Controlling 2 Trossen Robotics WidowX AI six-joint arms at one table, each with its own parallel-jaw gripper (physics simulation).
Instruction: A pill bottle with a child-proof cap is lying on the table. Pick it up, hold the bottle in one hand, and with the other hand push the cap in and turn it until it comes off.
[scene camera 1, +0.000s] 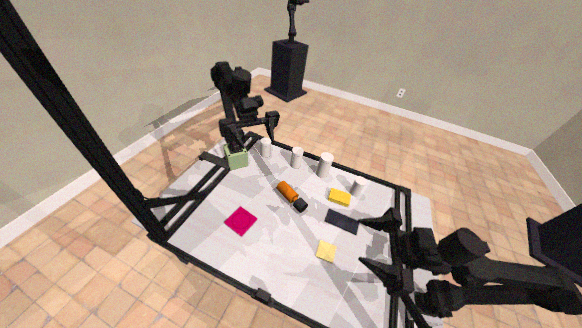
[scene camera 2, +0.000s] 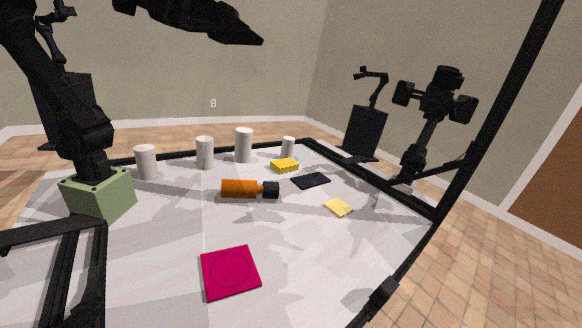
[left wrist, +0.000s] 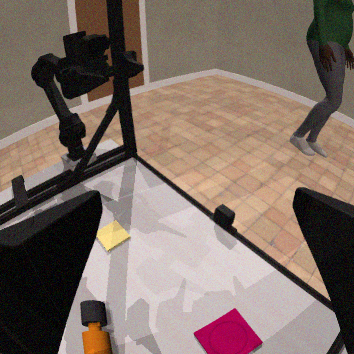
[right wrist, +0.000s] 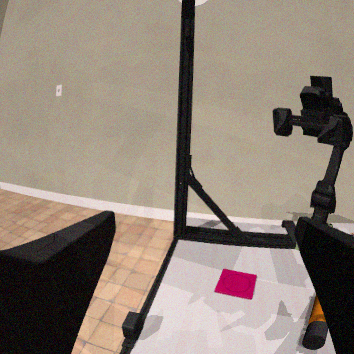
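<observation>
The orange pill bottle (scene camera 1: 287, 191) (scene camera 2: 239, 189) (left wrist: 96, 343) (right wrist: 317, 311) lies on its side on the table (scene camera 1: 285, 270) (scene camera 2: 165, 240). Its black cap (scene camera 1: 300, 205) (scene camera 2: 271, 190) (left wrist: 93, 313) (right wrist: 315, 335) is on the bottle's end. The right wrist view shows part of the bottle behind a finger. My left gripper (scene camera 1: 257, 143) (left wrist: 200, 199) is open and empty, raised above the table's back left part in scene camera 1, apart from the bottle. My right gripper (scene camera 1: 361, 241) (scene camera 2: 433, 102) (right wrist: 210, 225) is open and empty near the right edge, also apart from the bottle.
Several white cylinders, including a tall one (scene camera 1: 325, 165) (scene camera 2: 243, 145), stand along the back edge. A yellow block (scene camera 1: 339, 197) (scene camera 2: 284, 165), dark flat pad (scene camera 1: 342, 221) (scene camera 2: 310, 180), pale yellow square (scene camera 1: 326, 251) (scene camera 2: 338, 207) and magenta square (scene camera 1: 240, 221) (scene camera 2: 230, 272) lie around the bottle.
</observation>
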